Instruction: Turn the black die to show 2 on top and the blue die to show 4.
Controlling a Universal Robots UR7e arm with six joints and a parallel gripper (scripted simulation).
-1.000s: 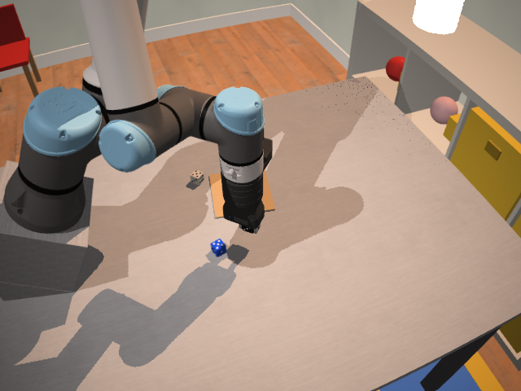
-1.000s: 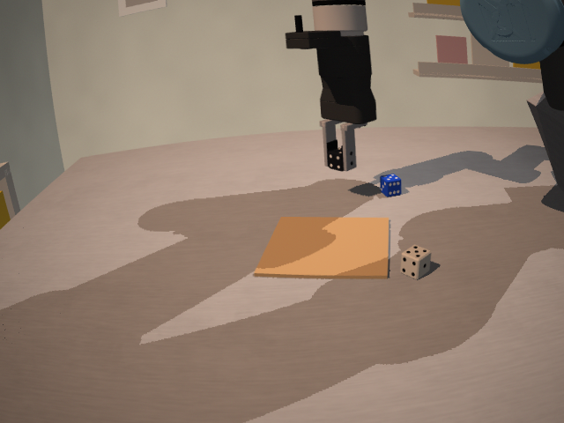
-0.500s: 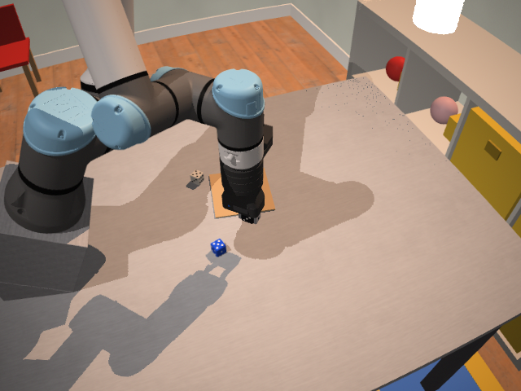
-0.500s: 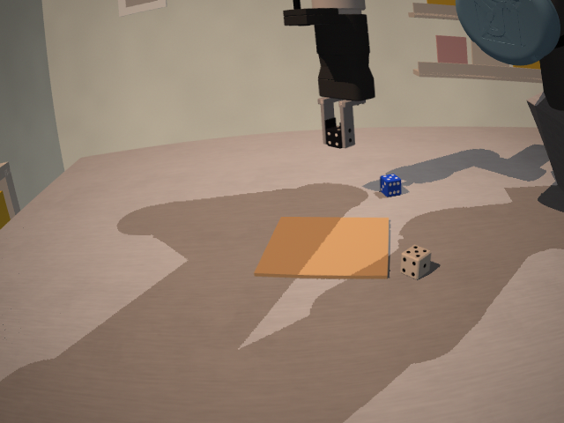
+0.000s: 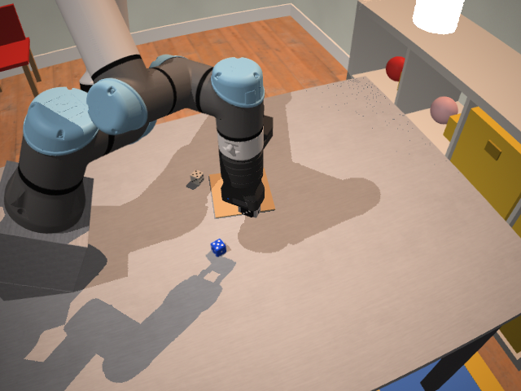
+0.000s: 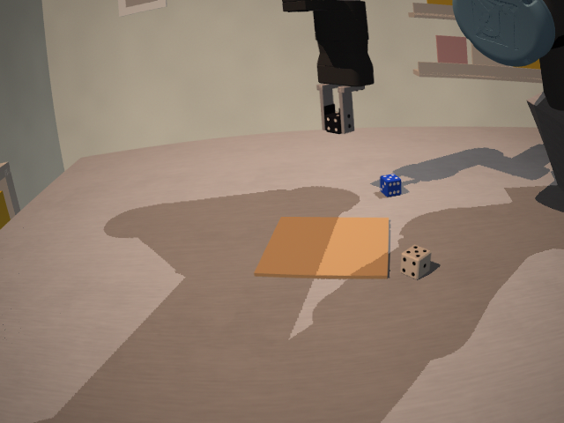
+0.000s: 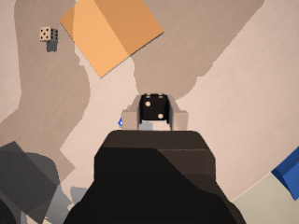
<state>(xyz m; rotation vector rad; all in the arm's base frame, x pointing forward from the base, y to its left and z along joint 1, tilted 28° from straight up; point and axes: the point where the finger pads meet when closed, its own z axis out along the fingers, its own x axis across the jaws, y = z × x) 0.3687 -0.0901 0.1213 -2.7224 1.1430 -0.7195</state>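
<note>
My gripper is now 140 mm to the right of the orange mat, 110 mm above it and 30 mm short of it. From my hand the other things lie so: white die 220 mm to the left, 100 mm below, 50 mm behind; black die 10 mm below; blue die 100 mm below, 70 mm behind.
</note>
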